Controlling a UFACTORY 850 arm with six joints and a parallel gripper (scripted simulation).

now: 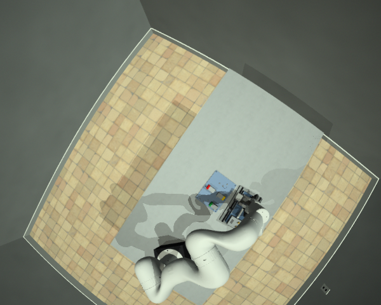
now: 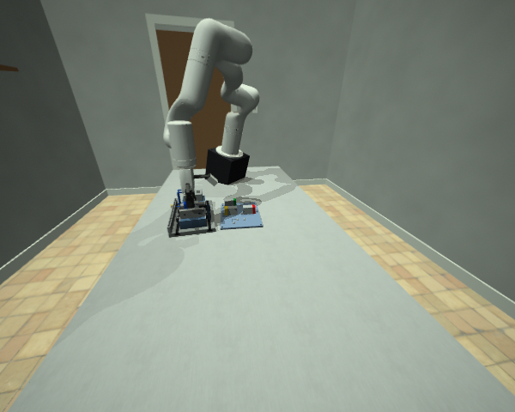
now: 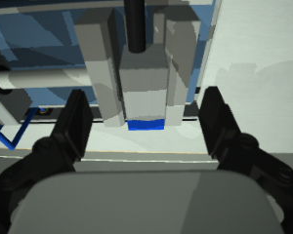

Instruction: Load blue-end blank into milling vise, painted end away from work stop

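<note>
Now: hand 5 cm to the right of the black rod and 3 cm above it. The rest, counted from my hand: yellow-ended blank 6 cm behind, 18 cm to the left, 10 cm below; then vise 7 cm behind, 8 cm below; then infeed plate 5 cm behind, 22 cm to the left, 12 cm below.
</note>
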